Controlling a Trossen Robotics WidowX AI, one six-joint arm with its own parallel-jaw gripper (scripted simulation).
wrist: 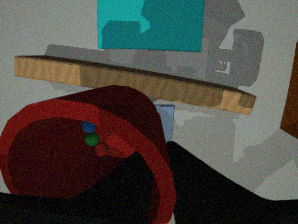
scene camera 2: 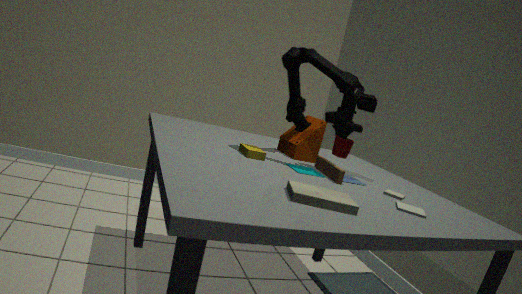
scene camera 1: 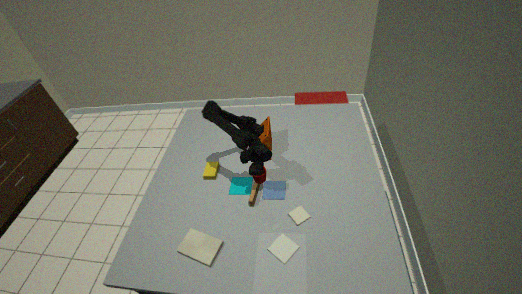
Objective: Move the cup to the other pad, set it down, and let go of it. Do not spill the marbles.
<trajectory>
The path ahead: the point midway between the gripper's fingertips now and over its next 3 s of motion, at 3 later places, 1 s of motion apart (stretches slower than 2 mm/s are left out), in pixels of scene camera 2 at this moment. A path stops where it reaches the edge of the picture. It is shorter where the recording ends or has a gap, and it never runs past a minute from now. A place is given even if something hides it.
My gripper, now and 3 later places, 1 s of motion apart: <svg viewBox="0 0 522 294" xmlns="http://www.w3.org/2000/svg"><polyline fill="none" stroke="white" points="337,145 324,141 311,139 308,150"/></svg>
</trajectory>
